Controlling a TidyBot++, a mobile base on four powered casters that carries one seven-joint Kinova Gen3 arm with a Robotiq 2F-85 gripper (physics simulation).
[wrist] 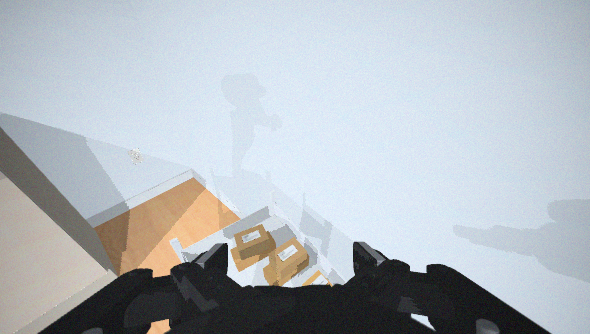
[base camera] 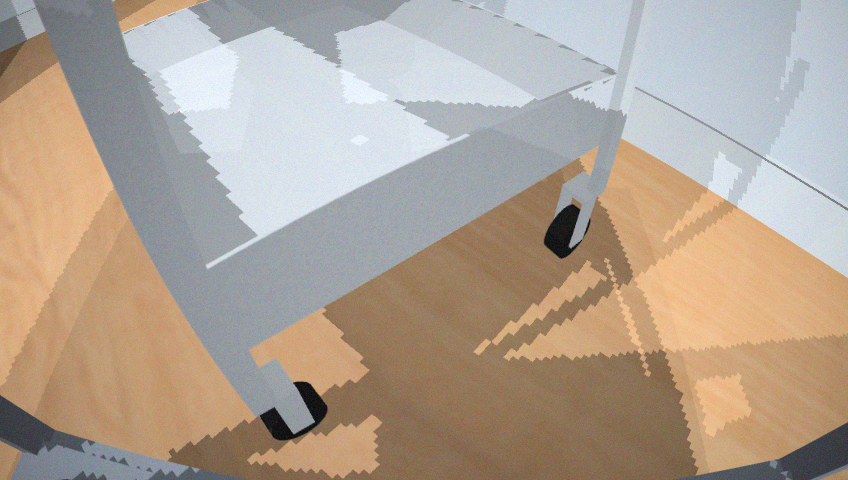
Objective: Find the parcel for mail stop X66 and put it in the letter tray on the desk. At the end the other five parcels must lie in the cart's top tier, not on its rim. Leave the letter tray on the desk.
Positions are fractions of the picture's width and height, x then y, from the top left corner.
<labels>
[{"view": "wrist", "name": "my gripper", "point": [0.49, 0.77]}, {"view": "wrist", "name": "wire cart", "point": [0.47, 0.66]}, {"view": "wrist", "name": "beige cabinet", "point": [0.10, 0.79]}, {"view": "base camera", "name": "wire cart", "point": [0.32, 0.34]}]
</labels>
